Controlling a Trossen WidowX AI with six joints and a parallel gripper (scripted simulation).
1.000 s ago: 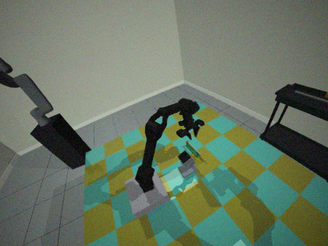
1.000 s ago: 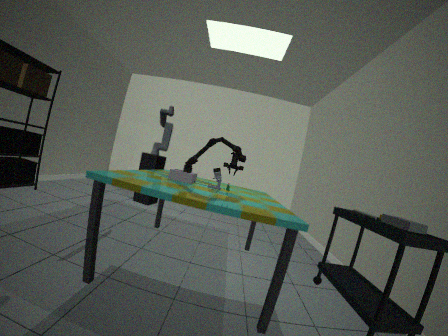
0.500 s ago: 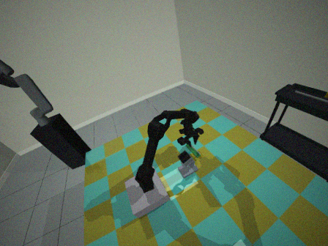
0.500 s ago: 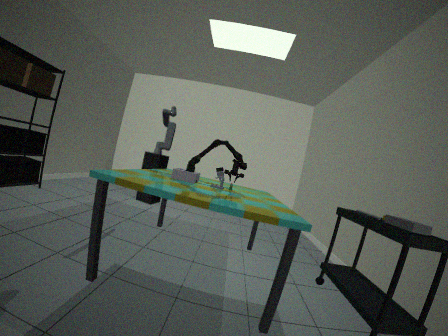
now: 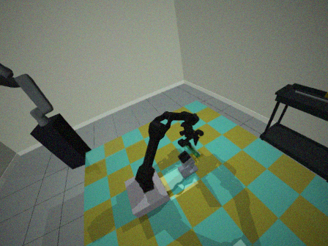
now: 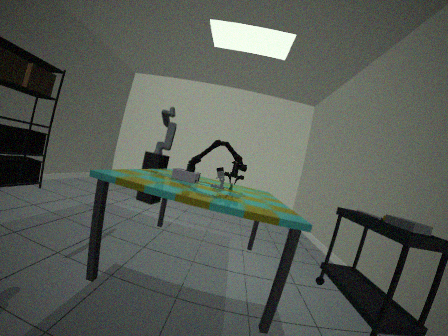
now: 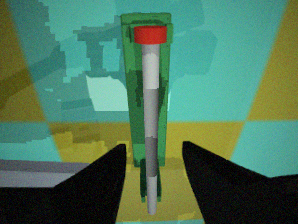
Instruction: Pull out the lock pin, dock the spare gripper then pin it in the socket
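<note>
Now: gripper tip 1 cm to the right of the green stand and 2 cm above it. From my gripper tip the other things lie so: socket 10 cm behind, 11 cm to the right, 1 cm above; spare gripper 10 cm behind, 12 cm to the right, 8 cm above.
</note>
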